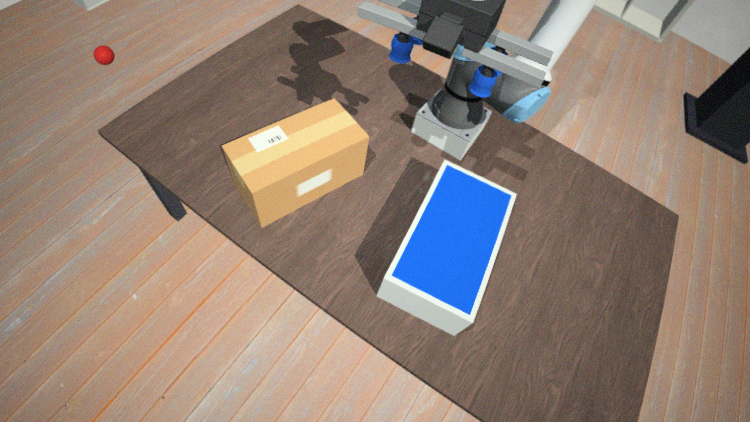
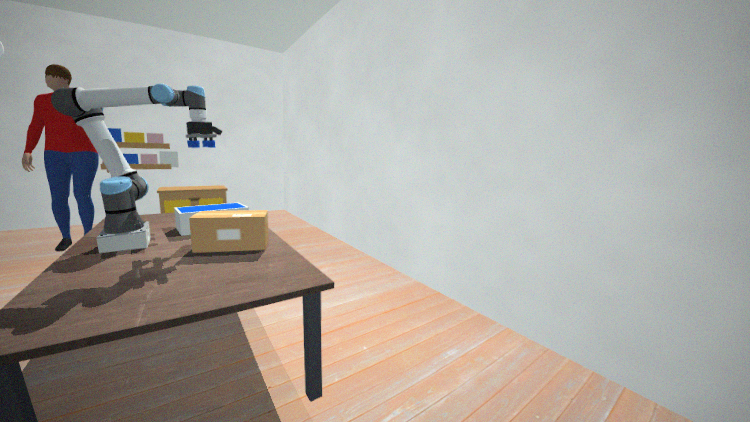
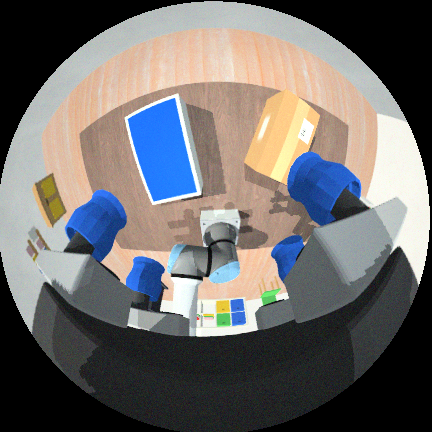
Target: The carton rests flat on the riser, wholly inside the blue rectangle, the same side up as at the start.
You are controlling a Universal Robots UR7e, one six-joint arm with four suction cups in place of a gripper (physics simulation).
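Where they show: end effector, tool point: (image 1: pixel 446 63) (image 2: pixel 201 147) (image 3: pixel 208 235); arm's base, origin of the base link: (image 1: pixel 456 112) (image 2: pixel 124 228) (image 3: pixel 219 233).
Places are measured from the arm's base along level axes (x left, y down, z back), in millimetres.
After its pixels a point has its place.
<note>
The brown carton (image 1: pixel 298 162) @[x -238, y -77, z -463 mm] (image 2: pixel 209 241) @[x -313, y 30, z -305 mm] (image 3: pixel 282 137) @[x -239, y -77, z -409 mm] lies flat on the table, apart from the riser, with a tape strip and barcode label on top and a white label on one long side. The white riser (image 1: pixel 419 308) @[x 150, y 22, z -588 mm] (image 2: pixel 183 224) @[x 42, y 19, z -245 mm] (image 3: pixel 192 145) @[x 47, y 28, z -400 mm] stands beside it, turned at a different angle. Its top bears the filled blue rectangle (image 1: pixel 456 236) @[x 149, y -41, z -420 mm] (image 2: pixel 212 208) @[x 111, y -41, z -403 mm] (image 3: pixel 162 150) @[x 136, y -41, z -409 mm] with a thin white margin around it. My gripper (image 1: pixel 443 65) @[x -12, y -380, z -346 mm] (image 2: pixel 201 143) @[x -12, y -380, z -346 mm] (image 3: pixel 214 237) @[x -12, y -380, z -346 mm] is open, its four blue suction cups high above the table and touching nothing.
The dark wooden table (image 1: pixel 576 262) @[x 489, y 79, z -236 mm] (image 2: pixel 209 283) @[x -652, y 79, z -238 mm] bears the arm's base (image 1: pixel 443 133) @[x -1, y 17, z -88 mm] (image 2: pixel 123 240) @[x -90, y 34, z 6 mm] (image 3: pixel 220 217) @[x -14, y 12, z -85 mm] behind the carton and riser. A person (image 2: pixel 68 125) stands behind the arm. A red ball (image 1: pixel 103 55) is on the floor. A low cabinet (image 2: pixel 193 188) stands beyond the table.
</note>
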